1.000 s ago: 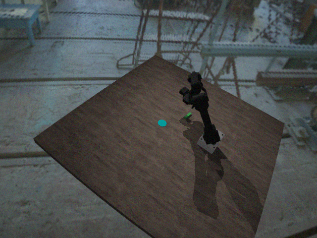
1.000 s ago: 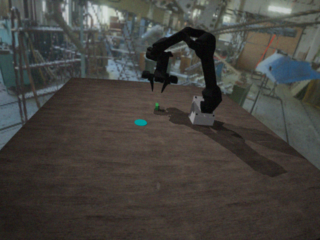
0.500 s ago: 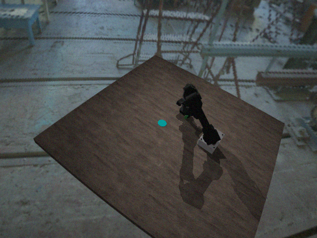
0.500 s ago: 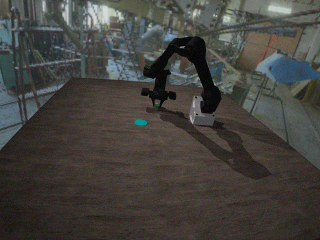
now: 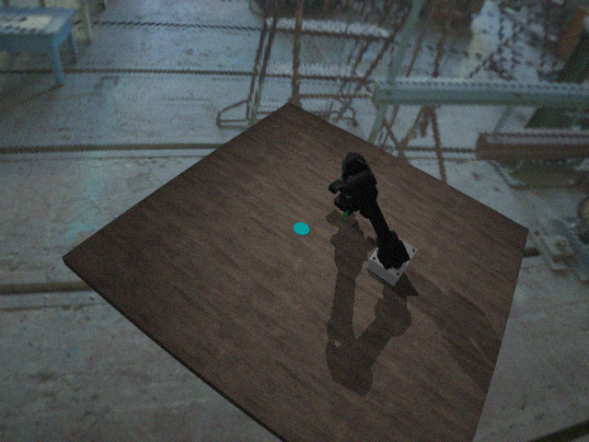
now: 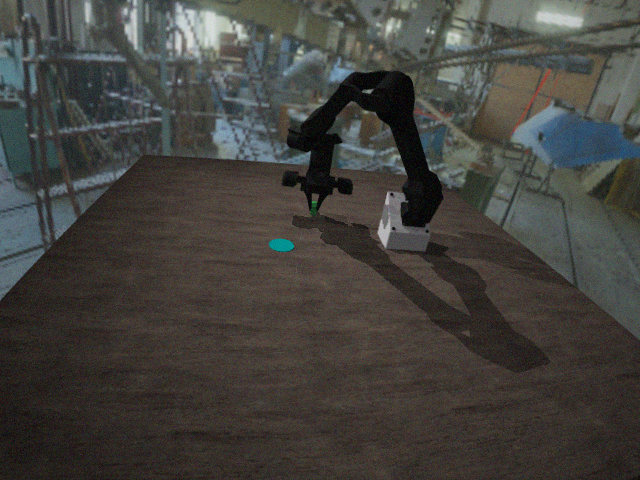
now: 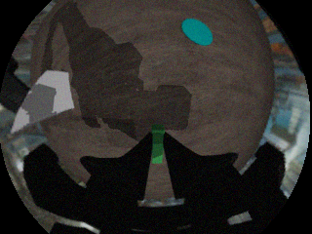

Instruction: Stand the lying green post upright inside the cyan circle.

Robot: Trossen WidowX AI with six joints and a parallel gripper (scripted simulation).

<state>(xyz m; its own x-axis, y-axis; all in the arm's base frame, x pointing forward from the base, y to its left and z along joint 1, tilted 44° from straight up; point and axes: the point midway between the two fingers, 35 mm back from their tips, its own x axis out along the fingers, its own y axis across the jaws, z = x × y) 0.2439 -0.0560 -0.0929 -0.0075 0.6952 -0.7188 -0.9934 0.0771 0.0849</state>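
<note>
Right now the cyan circle is 16 cm to the left of my gripper tip, 9 cm ahead of it and 2 cm below it. Round my gripper tip: green post (2 cm to the right).
</note>
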